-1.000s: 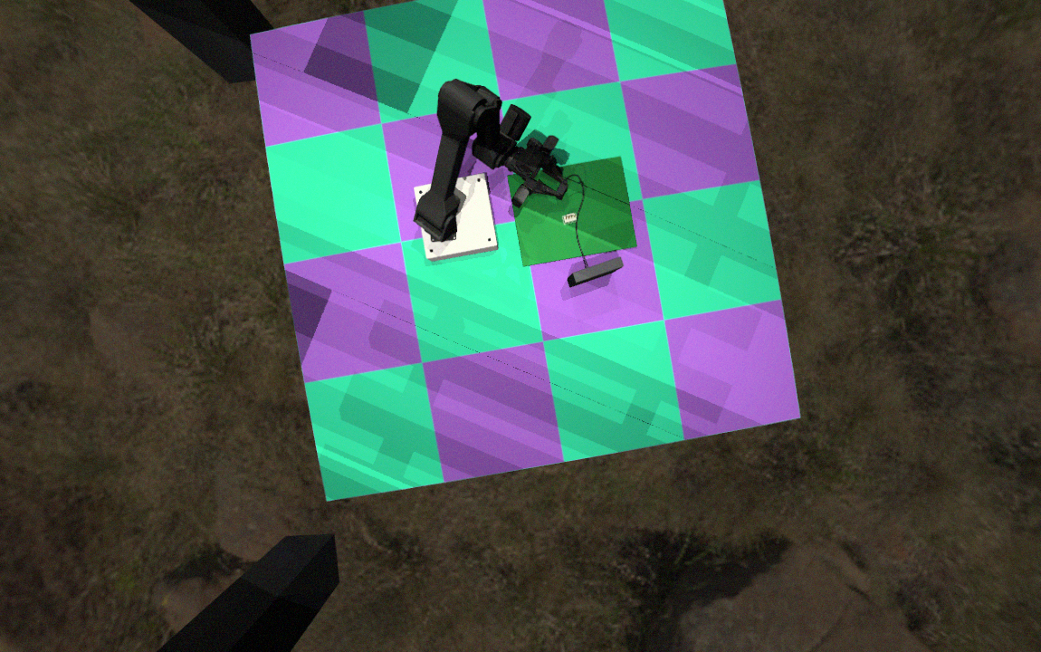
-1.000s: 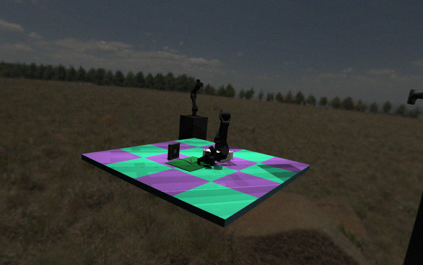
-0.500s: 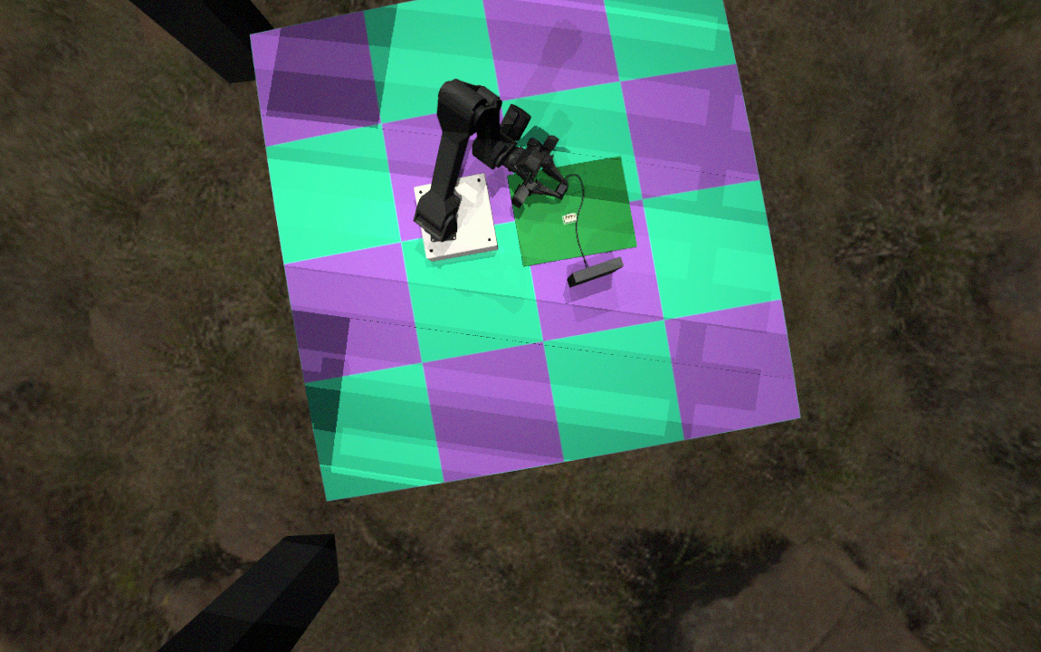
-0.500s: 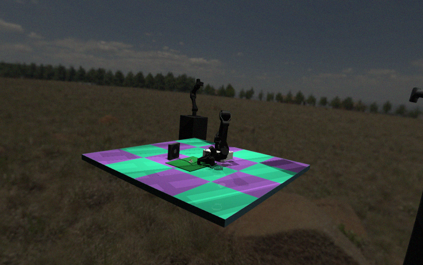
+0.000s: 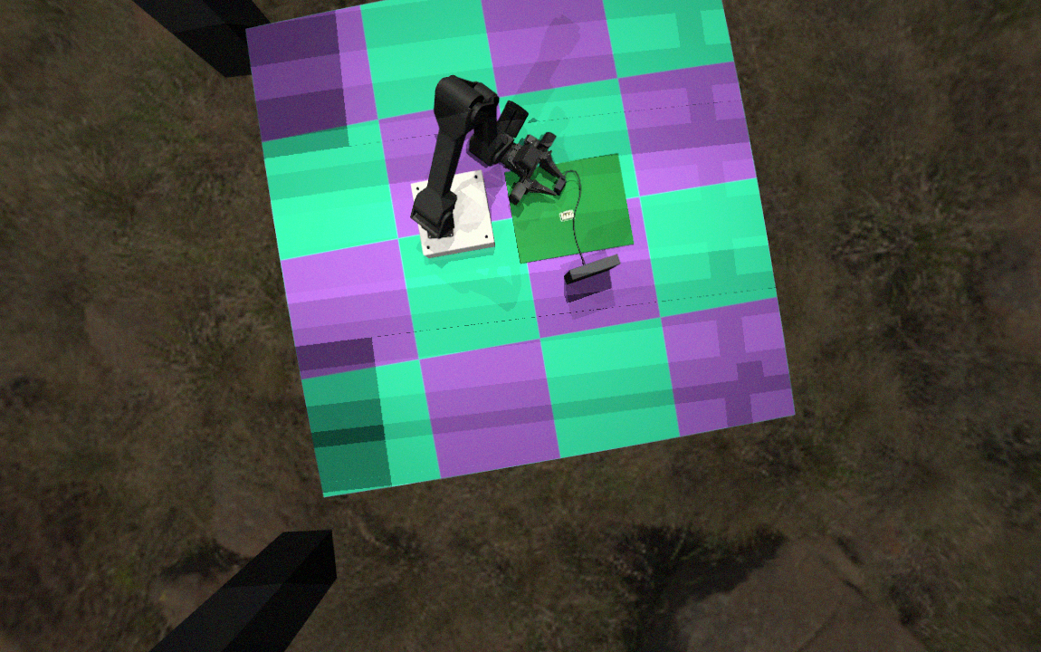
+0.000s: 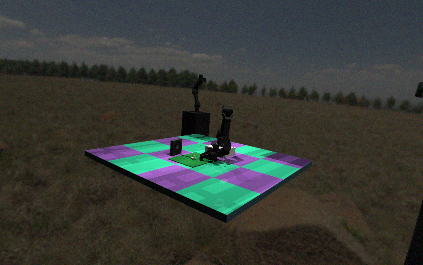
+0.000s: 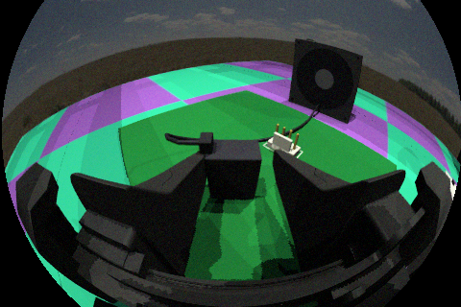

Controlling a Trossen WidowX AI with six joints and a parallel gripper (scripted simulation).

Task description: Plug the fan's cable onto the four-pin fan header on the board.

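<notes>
Now: the dark plug 1 cm to the left of my gripper tip and 1 cm below it. From my gripper tip the other things lie so: green board (5 cm to the right, 5 cm below, 2 cm ahead); four-pin header (7 cm to the right, 4 cm below, 2 cm ahead); black fan (21 cm to the right, 5 cm ahead, 2 cm above).
</notes>
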